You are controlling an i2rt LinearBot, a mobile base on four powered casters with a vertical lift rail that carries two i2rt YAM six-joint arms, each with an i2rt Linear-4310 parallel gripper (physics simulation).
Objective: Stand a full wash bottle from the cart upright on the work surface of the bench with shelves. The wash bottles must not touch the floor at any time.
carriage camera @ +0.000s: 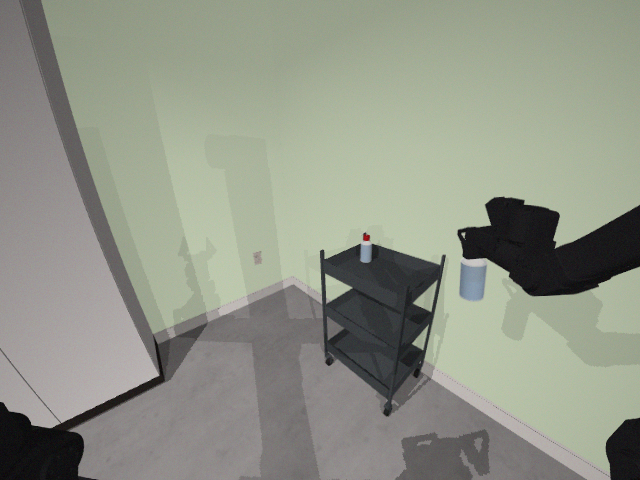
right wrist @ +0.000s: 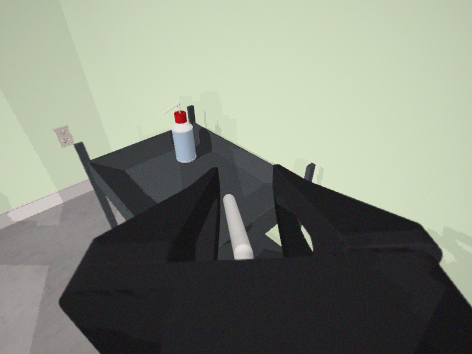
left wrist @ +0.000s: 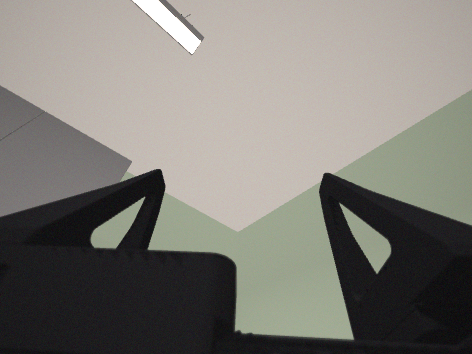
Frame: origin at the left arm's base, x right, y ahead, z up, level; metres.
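Where they show: left gripper, fingertip midpoint: (left wrist: 241,179); right gripper, fingertip midpoint: (carriage camera: 463,231) (right wrist: 245,176).
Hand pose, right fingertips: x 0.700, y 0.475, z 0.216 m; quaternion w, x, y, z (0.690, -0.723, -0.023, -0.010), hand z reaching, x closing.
Things, the pixels of their top centre, and the offset from my right fingertips.
- second wash bottle, top centre: (right wrist: 174,103) (carriage camera: 365,230) dx -0.168, dy +0.545, dz -0.179 m
- wall socket, top centre: (right wrist: 59,127) (carriage camera: 256,251) dx -0.976, dy +1.162, dz -0.559 m
My right gripper (carriage camera: 464,243) (right wrist: 245,176) is shut on a wash bottle (carriage camera: 472,280), which hangs upright in the air to the right of the cart in the carriage view. Its blue body shows below the fingers and its white spout (right wrist: 237,227) shows between them in the right wrist view; the cap is hidden. A second wash bottle (carriage camera: 366,251) (right wrist: 184,143) with a red cap stands upright on the top tray of the dark cart (carriage camera: 361,277) (right wrist: 135,146). My left gripper (left wrist: 241,179) is open and empty, pointing up at the ceiling. The bench with shelves does not show.
A tall grey cabinet (carriage camera: 77,289) (left wrist: 55,155) stands at the left. Green walls meet in a corner behind the cart, with a wall socket (carriage camera: 257,257) (right wrist: 63,136) left of it. A ceiling lamp (left wrist: 172,27) shows in the left wrist view.
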